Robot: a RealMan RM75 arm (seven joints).
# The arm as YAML. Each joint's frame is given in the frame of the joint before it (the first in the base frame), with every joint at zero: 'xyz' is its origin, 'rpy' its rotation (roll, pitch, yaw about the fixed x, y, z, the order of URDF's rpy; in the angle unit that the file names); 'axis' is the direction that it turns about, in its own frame. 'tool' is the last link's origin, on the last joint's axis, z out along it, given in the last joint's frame.
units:
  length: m
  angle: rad
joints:
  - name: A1
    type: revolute
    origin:
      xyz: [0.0, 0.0, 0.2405]
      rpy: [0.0, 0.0, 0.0]
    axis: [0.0, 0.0, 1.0]
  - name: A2
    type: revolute
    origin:
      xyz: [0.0, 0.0, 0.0]
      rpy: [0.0, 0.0, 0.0]
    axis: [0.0, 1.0, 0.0]
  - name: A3
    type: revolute
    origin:
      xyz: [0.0, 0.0, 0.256]
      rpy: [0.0, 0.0, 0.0]
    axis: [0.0, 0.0, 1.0]
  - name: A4
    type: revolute
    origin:
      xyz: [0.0, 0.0, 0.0]
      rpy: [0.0, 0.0, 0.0]
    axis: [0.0, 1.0, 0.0]
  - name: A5
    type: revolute
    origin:
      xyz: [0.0, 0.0, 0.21]
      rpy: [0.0, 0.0, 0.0]
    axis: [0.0, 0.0, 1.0]
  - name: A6
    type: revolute
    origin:
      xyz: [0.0, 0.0, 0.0]
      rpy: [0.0, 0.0, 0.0]
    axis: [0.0, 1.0, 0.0]
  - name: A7
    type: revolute
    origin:
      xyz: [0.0, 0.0, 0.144]
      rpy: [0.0, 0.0, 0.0]
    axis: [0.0, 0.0, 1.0]
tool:
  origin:
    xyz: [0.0, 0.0, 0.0]
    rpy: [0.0, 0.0, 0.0]
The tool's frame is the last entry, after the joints.
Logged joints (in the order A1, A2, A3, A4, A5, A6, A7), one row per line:
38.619 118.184 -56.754 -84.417 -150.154 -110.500 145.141
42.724 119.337 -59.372 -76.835 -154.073 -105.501 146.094
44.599 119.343 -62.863 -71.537 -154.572 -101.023 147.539
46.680 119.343 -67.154 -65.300 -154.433 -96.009 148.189
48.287 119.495 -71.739 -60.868 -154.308 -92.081 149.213
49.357 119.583 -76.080 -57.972 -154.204 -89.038 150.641
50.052 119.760 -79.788 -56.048 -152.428 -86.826 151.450
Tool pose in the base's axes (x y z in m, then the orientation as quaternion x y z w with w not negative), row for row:
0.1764 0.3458 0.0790 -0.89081 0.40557 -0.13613 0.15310
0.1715 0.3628 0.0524 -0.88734 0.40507 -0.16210 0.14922
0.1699 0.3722 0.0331 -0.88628 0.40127 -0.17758 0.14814
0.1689 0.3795 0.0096 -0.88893 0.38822 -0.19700 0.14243
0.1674 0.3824 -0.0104 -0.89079 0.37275 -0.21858 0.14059
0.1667 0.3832 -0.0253 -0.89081 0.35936 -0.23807 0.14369
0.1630 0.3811 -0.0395 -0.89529 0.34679 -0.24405 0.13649
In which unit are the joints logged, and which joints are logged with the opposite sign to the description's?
The joints are logged in degrees. Opposite sign: none.
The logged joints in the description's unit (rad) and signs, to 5 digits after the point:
0.67403 2.06270 -0.99054 -1.47335 -2.62068 -1.92859 2.53319
0.74567 2.08282 -1.03624 -1.34102 -2.68908 -1.84134 2.54982
0.77840 2.08293 -1.09717 -1.24856 -2.69779 -1.76318 2.57504
0.81472 2.08293 -1.17206 -1.13970 -2.69536 -1.67567 2.58639
0.84277 2.08558 -1.25208 -1.06235 -2.69318 -1.60712 2.60426
0.86144 2.08712 -1.32785 -1.01180 -2.69137 -1.55401 2.62918
0.87357 2.09021 -1.39256 -0.97822 -2.66037 -1.51540 2.64330

